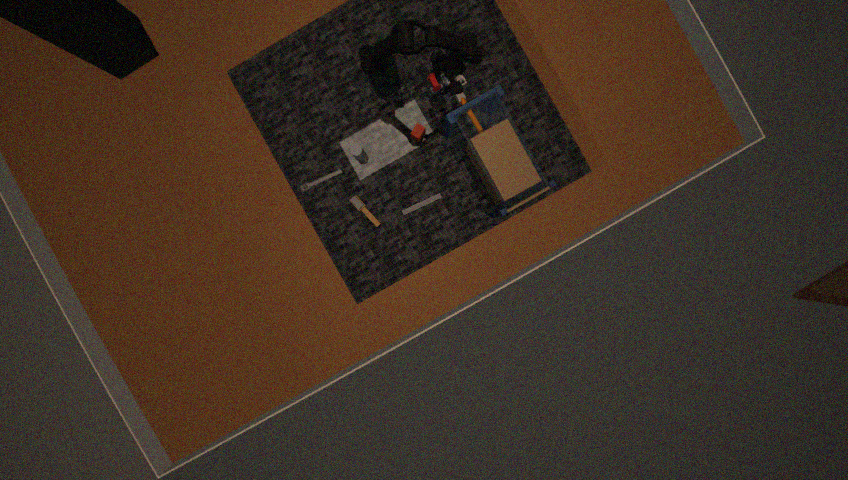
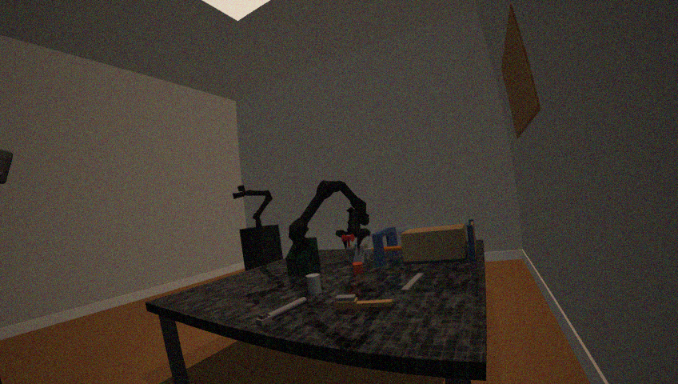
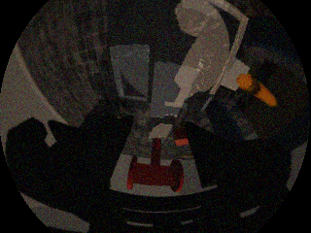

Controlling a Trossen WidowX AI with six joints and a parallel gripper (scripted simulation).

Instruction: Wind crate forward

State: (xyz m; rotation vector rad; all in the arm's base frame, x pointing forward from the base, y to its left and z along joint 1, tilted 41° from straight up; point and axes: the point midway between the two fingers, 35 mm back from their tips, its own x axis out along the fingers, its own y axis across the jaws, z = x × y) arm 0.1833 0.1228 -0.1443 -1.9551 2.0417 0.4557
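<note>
My gripper tip is 5 cm below the red grip and 3 cm to the left of it. Also, from my gripper tip: blue steel frame: 16 cm ahead, 7 cm to the left, 2 cm above; winch handle: 2 cm above, 1 cm to the left; winch: 7 cm to the left, 6 cm below, 2 cm behind.
</note>
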